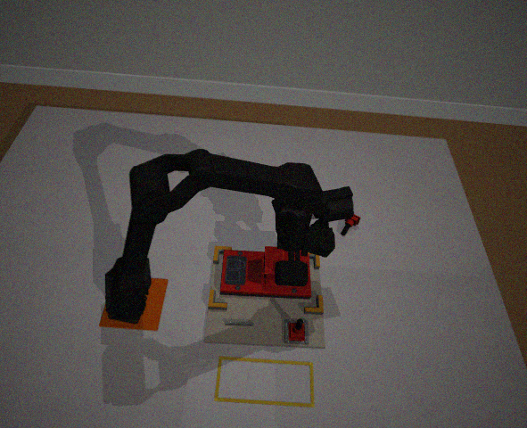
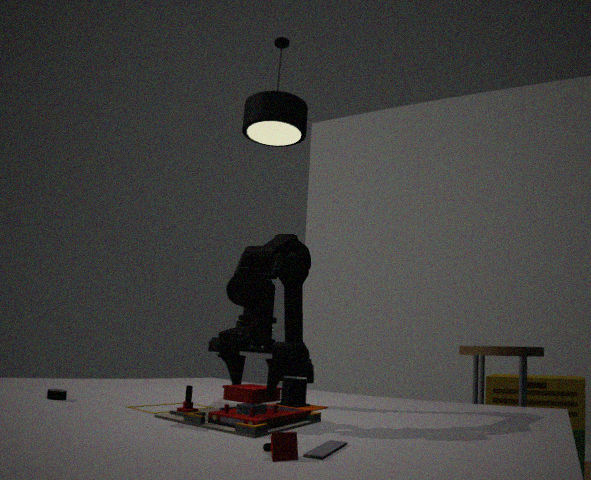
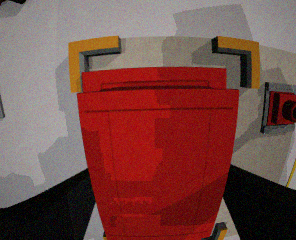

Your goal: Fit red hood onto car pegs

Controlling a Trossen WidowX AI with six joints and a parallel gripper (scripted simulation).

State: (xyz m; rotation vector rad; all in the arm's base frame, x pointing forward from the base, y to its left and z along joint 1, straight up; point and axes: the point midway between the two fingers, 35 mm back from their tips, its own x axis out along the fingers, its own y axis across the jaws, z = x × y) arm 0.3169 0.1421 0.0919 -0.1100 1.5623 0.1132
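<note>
Now: gripper tip 50 mm above the jig plate, 40 mm to the left of it and 30 mm past it. The rest, counted from my gripper tip: red hood 10 mm above.
</note>
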